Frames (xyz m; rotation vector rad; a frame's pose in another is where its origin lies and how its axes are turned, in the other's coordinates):
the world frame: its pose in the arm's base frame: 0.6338 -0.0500 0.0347 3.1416 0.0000 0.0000
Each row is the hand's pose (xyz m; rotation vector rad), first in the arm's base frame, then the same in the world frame.
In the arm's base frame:
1: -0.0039 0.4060 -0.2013 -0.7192 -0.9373 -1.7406
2: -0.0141 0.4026 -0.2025 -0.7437 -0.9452 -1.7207
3: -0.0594 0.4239 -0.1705 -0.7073 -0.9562 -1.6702
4: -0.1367 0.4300 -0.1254 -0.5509 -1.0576 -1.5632
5: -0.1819 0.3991 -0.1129 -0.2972 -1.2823 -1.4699
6: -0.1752 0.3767 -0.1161 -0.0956 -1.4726 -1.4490
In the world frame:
1: -0.6377 -0.4560 0.2360 1.3186 1.9101 -1.0286
2: -0.6479 -0.4526 0.2372 1.3168 1.8801 -1.0328
3: -0.6932 -0.4739 0.2052 1.3810 1.8531 -1.0609
4: -0.7705 -0.4800 0.1601 1.5229 1.8173 -1.2295
5: -0.8157 -0.4491 0.1476 1.6065 1.8100 -1.5790
6: -0.8090 -0.4267 0.1508 1.5669 1.8452 -1.8752

